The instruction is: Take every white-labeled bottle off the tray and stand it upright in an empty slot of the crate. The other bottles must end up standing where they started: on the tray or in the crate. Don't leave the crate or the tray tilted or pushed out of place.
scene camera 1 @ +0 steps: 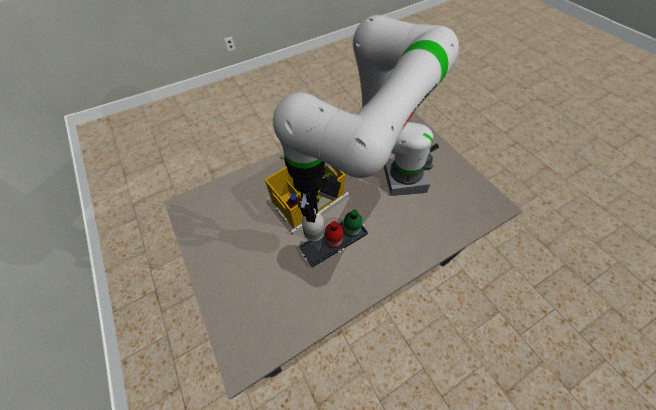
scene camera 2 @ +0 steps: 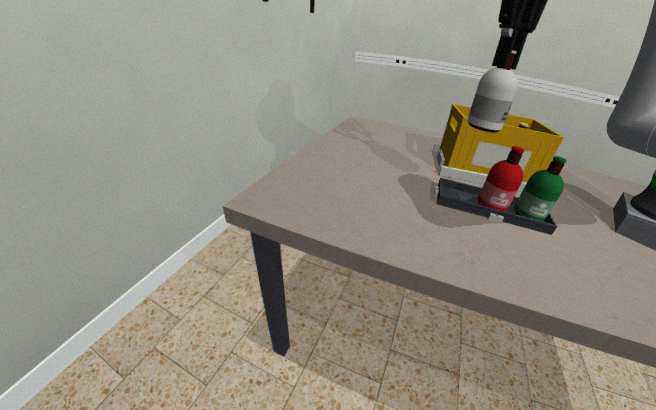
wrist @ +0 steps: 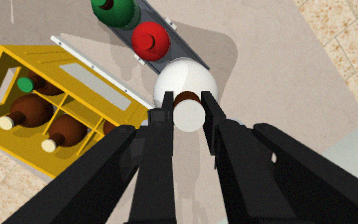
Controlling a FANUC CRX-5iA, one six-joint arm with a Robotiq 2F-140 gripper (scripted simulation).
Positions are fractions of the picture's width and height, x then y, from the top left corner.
gripper: scene camera 1 0.48,0.53; scene camera 2 0.77,0.16; wrist 0.52,0.47
